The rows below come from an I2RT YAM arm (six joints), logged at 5 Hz.
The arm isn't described. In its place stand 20 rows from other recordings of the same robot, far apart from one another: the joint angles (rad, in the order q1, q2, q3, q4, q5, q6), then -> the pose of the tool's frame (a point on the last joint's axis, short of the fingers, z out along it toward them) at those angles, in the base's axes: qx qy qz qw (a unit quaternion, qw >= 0); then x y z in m.
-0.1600 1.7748 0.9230 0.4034 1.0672 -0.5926 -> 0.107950 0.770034 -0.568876 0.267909 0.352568 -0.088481 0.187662
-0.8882 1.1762 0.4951 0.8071 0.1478 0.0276 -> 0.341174 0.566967 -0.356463 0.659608 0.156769 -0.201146 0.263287
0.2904 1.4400 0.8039 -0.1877 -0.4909 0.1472 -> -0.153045 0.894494 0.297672 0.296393 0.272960 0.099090 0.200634
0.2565 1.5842 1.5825 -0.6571 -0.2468 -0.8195 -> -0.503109 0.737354 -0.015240 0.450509 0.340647 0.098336 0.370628
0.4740 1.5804 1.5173 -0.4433 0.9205 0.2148 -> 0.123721 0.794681 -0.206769 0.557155 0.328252 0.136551 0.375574
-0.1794 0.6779 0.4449 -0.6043 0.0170 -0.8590 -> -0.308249 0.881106 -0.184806 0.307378 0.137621 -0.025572 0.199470
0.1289 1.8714 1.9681 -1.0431 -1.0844 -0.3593 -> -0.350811 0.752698 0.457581 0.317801 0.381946 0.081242 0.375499
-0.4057 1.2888 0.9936 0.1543 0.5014 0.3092 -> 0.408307 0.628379 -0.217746 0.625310 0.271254 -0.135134 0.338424
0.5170 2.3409 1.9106 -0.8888 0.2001 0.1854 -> -0.150552 0.975663 -0.050080 0.151356 0.419558 0.230415 0.149883
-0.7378 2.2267 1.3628 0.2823 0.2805 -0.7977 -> 0.040228 0.873114 -0.414958 0.252713 0.345712 -0.327593 0.115951
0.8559 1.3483 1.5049 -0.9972 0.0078 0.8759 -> 0.010733 0.934021 0.269588 0.234119 0.175561 0.201818 0.386814
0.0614 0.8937 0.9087 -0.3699 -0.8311 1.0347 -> 0.147388 0.771618 0.555103 0.273392 0.188583 0.037940 0.348876
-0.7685 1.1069 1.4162 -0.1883 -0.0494 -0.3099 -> 0.132661 0.649709 -0.370182 0.650572 0.163519 -0.155639 0.494553
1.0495 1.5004 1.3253 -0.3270 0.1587 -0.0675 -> -0.420375 0.748929 0.179216 0.479866 0.178590 0.299683 0.340718
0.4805 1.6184 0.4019 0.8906 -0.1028 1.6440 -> 0.420816 0.694370 0.528898 0.247046 0.244376 0.131500 0.133206
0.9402 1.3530 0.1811 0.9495 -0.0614 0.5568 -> -0.167583 0.762885 0.442211 0.440876 0.128093 0.179169 0.144644
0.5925 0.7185 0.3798 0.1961 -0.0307 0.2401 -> -0.142345 0.742134 0.275420 0.594238 0.149329 0.101843 0.246895
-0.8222 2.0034 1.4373 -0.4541 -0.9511 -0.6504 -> -0.050592 0.863086 0.164162 0.474946 0.306526 -0.287380 0.191733
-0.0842 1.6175 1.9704 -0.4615 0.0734 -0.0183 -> 0.048994 0.742729 -0.061460 0.664963 0.348886 -0.032066 0.506324
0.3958 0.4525 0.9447 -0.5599 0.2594 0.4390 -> 0.103935 0.722420 0.188076 0.657218 0.075759 0.021760 0.390248
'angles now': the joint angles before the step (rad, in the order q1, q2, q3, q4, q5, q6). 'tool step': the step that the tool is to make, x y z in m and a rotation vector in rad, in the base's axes. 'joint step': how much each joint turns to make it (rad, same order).
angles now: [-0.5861, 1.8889, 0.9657, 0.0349, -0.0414, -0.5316]
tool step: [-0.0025, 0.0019, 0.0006, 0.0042, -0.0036, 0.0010]
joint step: [0.0001, -0.0115, -0.0135, 0.0028, -0.0048, 0.0028]
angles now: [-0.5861, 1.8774, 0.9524, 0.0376, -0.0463, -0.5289]
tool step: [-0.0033, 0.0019, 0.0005, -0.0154, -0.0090, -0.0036]
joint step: [0.0002, -0.0147, -0.0237, 0.0249, 0.0084, -0.0021]
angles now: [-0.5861, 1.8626, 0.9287, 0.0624, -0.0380, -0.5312]
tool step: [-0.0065, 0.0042, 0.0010, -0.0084, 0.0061, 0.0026]
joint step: [0.0004, -0.0272, -0.0320, 0.0040, 0.0065, -0.0084]
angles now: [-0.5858, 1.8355, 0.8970, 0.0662, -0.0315, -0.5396]
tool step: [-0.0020, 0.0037, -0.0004, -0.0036, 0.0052, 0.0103]
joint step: [0.0058, -0.0106, -0.0154, 0.0023, 0.0016, -0.0072]
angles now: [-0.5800, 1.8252, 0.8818, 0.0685, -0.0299, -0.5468]
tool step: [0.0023, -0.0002, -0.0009, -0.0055, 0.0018, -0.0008]
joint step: [0.0039, 0.0088, 0.0067, 0.0036, 0.0073, 0.0000]
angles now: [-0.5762, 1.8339, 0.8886, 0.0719, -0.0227, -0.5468]
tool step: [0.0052, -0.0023, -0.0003, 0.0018, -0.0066, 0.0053]
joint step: [0.0019, 0.0183, 0.0218, 0.0011, -0.0061, 0.0007]
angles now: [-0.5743, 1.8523, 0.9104, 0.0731, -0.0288, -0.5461]
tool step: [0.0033, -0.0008, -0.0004, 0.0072, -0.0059, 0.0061]
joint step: [0.0022, 0.0112, 0.0130, -0.0006, -0.0096, 0.0030]
